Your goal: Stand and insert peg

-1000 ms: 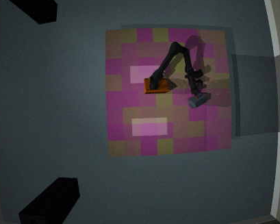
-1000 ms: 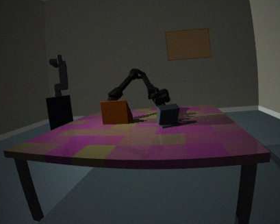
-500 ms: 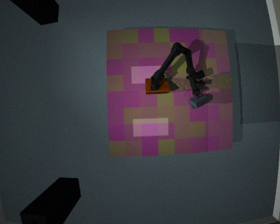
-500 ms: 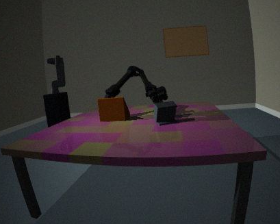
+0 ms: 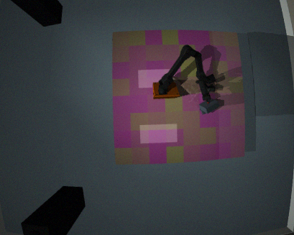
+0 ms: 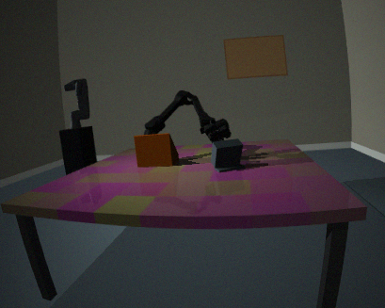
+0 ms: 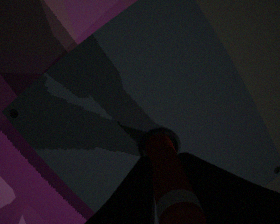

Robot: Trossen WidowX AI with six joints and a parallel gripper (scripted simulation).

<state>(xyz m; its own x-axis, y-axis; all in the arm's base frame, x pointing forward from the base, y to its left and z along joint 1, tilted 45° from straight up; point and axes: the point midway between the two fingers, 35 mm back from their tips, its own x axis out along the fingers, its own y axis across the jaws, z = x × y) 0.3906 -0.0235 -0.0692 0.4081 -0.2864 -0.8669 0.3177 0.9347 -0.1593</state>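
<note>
The peg is 1 cm behind my gripper tip, 1 cm to the left of it and 1 cm above it. Round my gripper tip: grey sloped panel (2 cm ahead, 4 cm to the right, 2 cm below).
</note>
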